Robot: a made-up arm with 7 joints. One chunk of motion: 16 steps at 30 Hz.
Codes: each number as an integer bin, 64 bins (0 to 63) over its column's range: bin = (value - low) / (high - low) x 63, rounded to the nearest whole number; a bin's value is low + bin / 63 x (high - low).
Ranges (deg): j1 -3..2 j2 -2..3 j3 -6..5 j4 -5..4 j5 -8..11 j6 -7..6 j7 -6..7
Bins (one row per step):
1: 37 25 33 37 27 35 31
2: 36 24 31 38 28 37 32
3: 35 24 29 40 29 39 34
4: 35 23 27 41 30 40 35
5: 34 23 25 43 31 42 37
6: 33 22 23 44 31 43 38
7: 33 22 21 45 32 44 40
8: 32 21 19 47 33 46 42
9: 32 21 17 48 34 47 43
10: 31 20 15 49 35 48 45
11: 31 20 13 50 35 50 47
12: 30 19 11 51 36 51 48
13: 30 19 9 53 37 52 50
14: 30 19 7 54 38 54 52
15: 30 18 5 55 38 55 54
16: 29 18 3 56 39 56 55
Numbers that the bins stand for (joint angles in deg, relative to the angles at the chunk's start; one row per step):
1: -0.06 -0.02 -0.24 0.29 0.14 0.22 0.40
2: -0.14 -0.10 -0.59 0.43 0.44 0.63 0.60
3: -0.22 -0.10 -0.94 0.71 0.75 1.05 1.02
4: -0.22 -0.17 -1.29 0.86 1.05 1.25 1.22
5: -0.30 -0.17 -1.63 1.14 1.35 1.67 1.63
6: -0.38 -0.25 -1.98 1.29 1.35 1.87 1.84
7: -0.38 -0.25 -2.33 1.43 1.65 2.08 2.25
8: -0.46 -0.33 -2.68 1.71 1.95 2.49 2.67
9: -0.46 -0.33 -3.03 1.86 2.25 2.70 2.87
10: -0.54 -0.41 -3.38 2.00 2.56 2.90 3.29
11: -0.54 -0.41 -3.73 2.14 2.56 3.32 3.70
12: -0.62 -0.49 -4.08 2.29 2.86 3.52 3.90
13: -0.62 -0.49 -4.43 2.57 3.16 3.73 4.32
14: -0.62 -0.49 -4.78 2.71 3.46 4.14 4.73
15: -0.62 -0.57 -5.13 2.86 3.46 4.35 5.14
16: -0.70 -0.57 -5.48 3.00 3.76 4.56 5.35

